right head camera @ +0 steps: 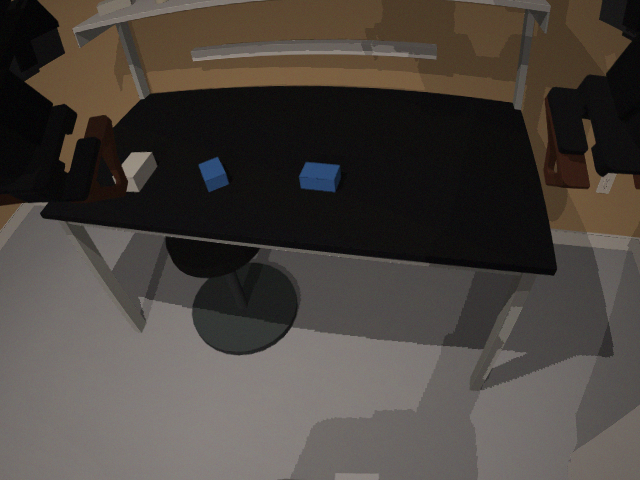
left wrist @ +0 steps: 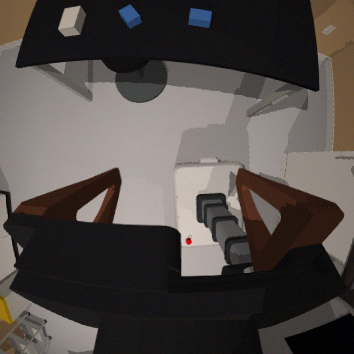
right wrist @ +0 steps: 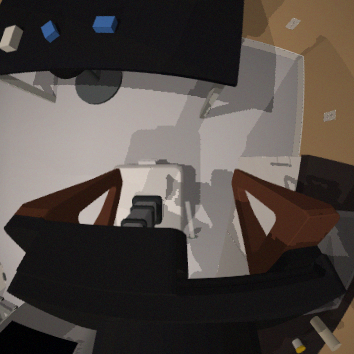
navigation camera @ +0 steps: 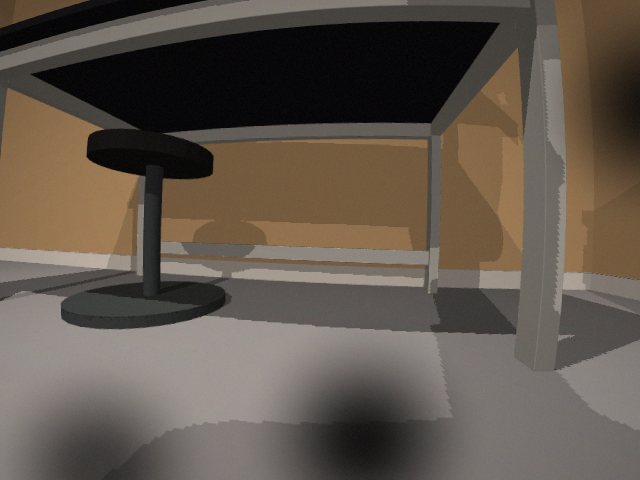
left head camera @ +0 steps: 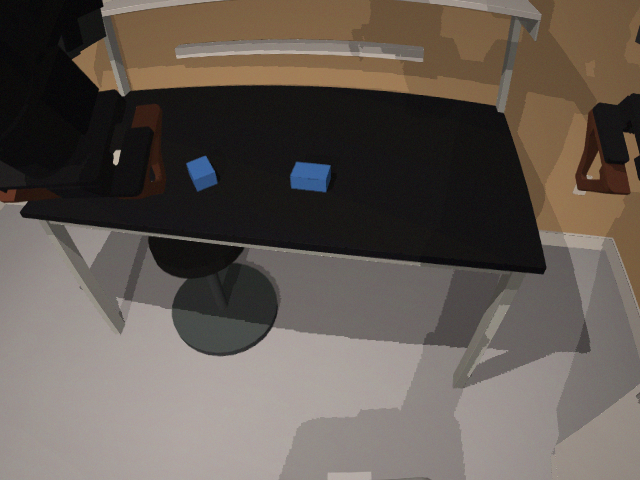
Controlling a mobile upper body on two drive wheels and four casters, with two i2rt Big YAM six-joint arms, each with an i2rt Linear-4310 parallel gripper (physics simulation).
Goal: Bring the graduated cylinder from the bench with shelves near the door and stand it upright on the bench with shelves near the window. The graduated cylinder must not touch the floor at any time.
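Places are measured from the left arm's base along level axes (x ahead, y left, z up), in metres.
Pixels of known places: left gripper, fingertip midpoint: (right head camera: 86,191) (left wrist: 178,174) (left head camera: 115,186); right gripper, fingertip midpoint: (right head camera: 592,179) (right wrist: 176,174) (left head camera: 616,185).
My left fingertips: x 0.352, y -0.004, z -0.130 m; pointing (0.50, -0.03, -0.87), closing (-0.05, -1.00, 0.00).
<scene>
Behind a point stands the place of what it marks.
A bench with a black top (left head camera: 361,124) @(x 1.250, y -0.275, z -0.648 m) (right head camera: 387,124) @(x 1.247, y -0.314, z -0.648 m) (left wrist: 255,30) @(x 0.933, y -0.385, z -0.648 m) (right wrist: 175,40) @(x 0.862, y -0.440, z -0.648 m) (navigation camera: 284,77) @(x 1.101, y -0.121, z -0.673 m) and a pale shelf (left head camera: 506,6) @(x 1.153, y -0.645, z -0.191 m) (right head camera: 103,19) @(x 1.355, y 0.579, z -0.191 m) above it stands ahead; whether it is the door or window bench I cannot tell. No graduated cylinder can be made out. My left gripper (left wrist: 178,174) @(x 0.352, y -0.004, z -0.130 m) is open and empty. My right gripper (right wrist: 176,174) @(x 0.351, y -0.449, z -0.131 m) is open and empty. Both hang in the air, with floor and the robot's base seen between their fingers in the wrist views. In the head views the left gripper overlaps the bench's left end, and the right gripper is at the right edge.
Two blue blocks (left head camera: 201,173) @(x 0.976, y 0.160, z -0.608 m) (left head camera: 310,176) @(x 0.943, y -0.130, z -0.608 m) and a white block (right head camera: 138,171) @(x 1.005, y 0.410, z -0.595 m) (left wrist: 72,21) @(x 1.003, y 0.423, z -0.590 m) lie on the bench. A round stool (left head camera: 224,320) @(x 1.014, y 0.259, z -1.380 m) (navigation camera: 149,155) @(x 0.975, y 0.220, z -0.977 m) stands partly under it. Bench legs (navigation camera: 537,206) @(x 0.727, y -0.628, z -1.115 m) reach the floor. A pale cabinet (left wrist: 320,190) @(x 0.134, y -0.889, z -0.851 m) stands at the right.
</scene>
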